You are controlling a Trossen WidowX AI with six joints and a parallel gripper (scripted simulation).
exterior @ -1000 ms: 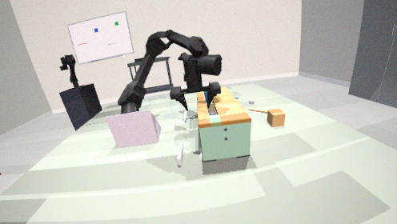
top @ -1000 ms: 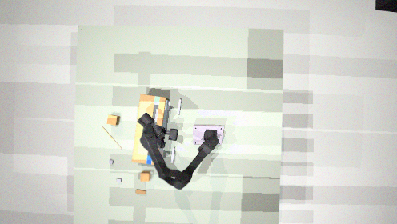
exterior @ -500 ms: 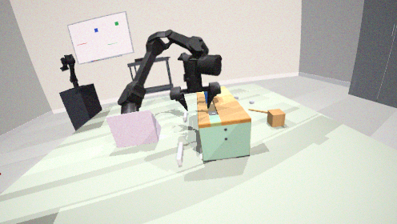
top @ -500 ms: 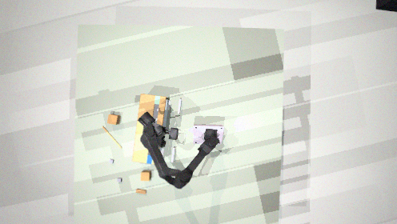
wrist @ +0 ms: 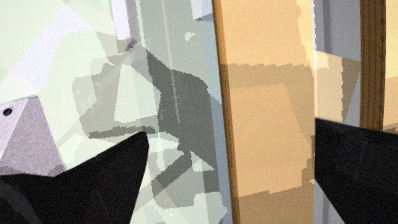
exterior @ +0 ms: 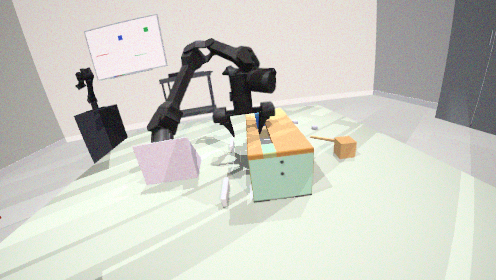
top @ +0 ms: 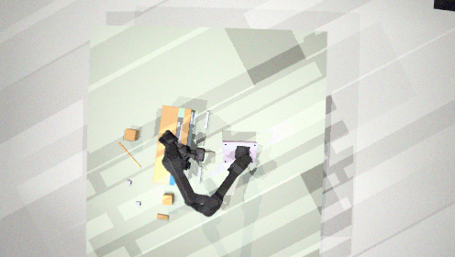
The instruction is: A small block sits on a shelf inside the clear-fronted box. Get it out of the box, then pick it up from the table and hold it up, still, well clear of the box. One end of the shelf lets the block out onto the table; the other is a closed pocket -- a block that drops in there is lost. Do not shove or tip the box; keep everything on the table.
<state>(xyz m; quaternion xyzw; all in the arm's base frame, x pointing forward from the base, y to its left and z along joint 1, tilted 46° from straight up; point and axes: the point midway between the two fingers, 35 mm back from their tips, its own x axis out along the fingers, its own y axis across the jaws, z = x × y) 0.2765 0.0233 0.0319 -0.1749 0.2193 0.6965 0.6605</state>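
Now: the box 4 cm to the right of my gripper tip, 3 cm below it and 3 cm ahead of it. Round my gripper tip: tan block: 6 cm ahead, 2 cm to the left; orange piece: 37 cm to the left, 12 cm ahead, 8 cm below; thin stick: 33 cm ahead, 9 cm below, 5 cm to the left.
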